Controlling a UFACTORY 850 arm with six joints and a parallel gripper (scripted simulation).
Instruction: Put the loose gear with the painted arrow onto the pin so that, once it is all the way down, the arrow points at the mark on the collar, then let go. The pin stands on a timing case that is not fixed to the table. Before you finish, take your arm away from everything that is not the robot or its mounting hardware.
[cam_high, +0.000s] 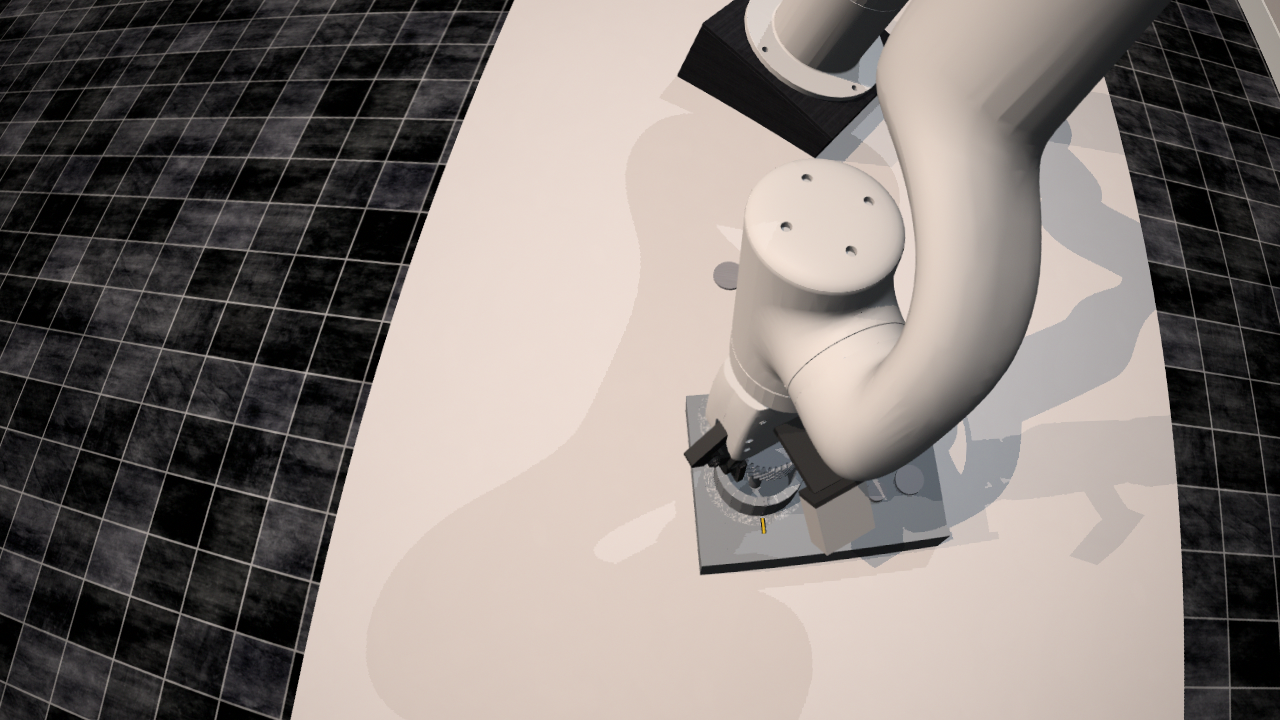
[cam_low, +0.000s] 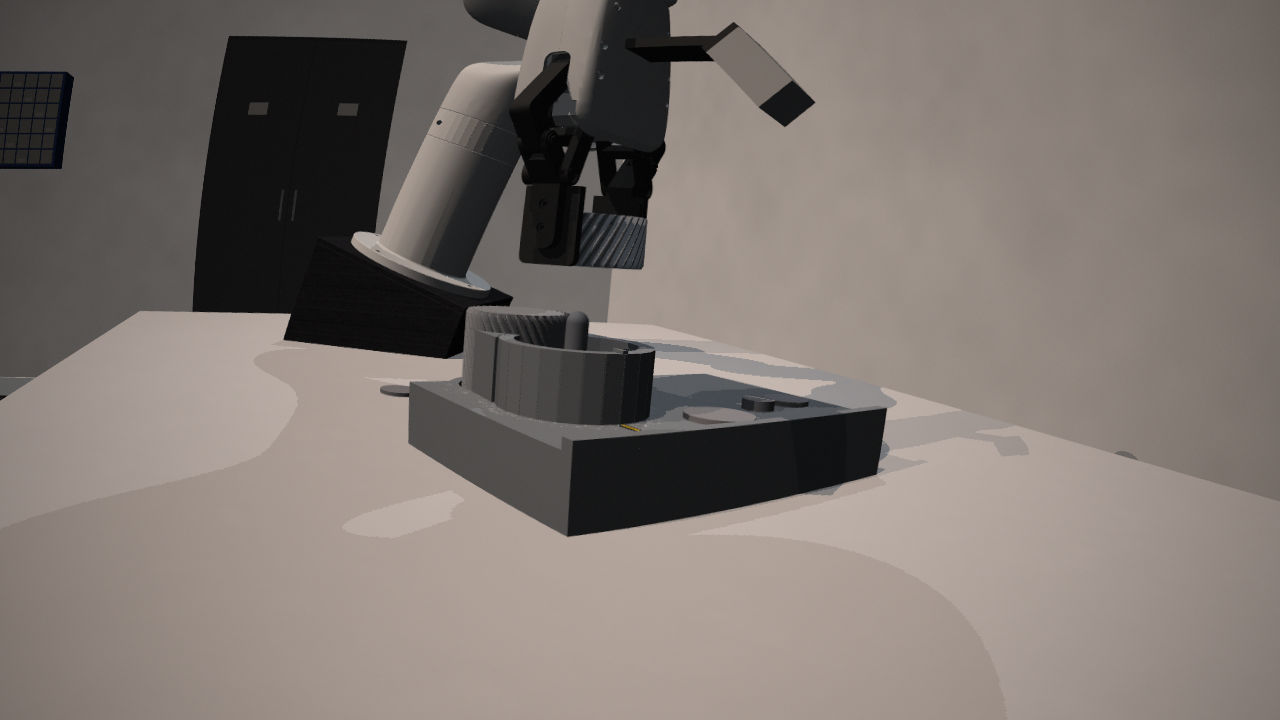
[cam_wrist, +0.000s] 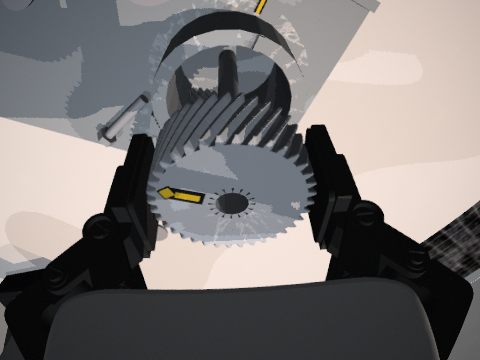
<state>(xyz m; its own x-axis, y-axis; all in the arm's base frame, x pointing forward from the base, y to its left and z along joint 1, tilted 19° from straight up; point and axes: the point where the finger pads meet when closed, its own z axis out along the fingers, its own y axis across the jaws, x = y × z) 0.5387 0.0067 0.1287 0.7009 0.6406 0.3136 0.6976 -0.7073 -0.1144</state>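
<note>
My hand is 90 mm above the small bolt, 80 mm past it and 40 mm to the right of it. Also, from my hand: gear right at my hand; small disc 220 mm behind, 130 mm below, 80 mm to the right.
</note>
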